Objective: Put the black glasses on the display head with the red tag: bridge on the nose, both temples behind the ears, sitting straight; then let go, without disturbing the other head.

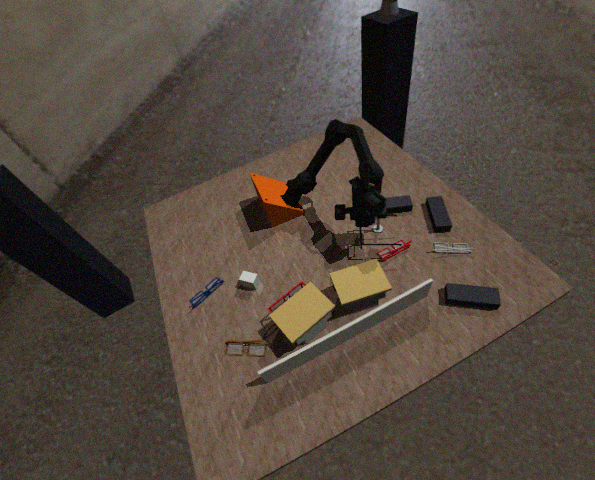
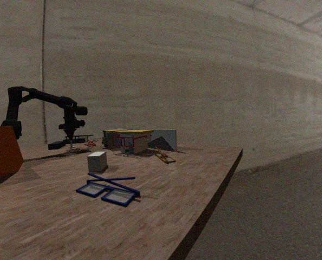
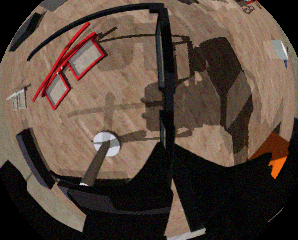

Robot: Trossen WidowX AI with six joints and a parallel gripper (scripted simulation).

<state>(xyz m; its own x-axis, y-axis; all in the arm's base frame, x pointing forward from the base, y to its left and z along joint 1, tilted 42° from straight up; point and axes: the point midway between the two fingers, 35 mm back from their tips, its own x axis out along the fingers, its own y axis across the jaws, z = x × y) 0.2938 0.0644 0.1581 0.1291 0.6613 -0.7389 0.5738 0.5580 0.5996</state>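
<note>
My gripper tip is now 20 mm short of the stand, 70 mm to the right of it and 30 mm above it. From my gripper tip the other things lie so: white cube (60 mm behind, 470 mm to the right, 30 mm below); white panel (320 mm ahead, 280 mm to the right).
</note>
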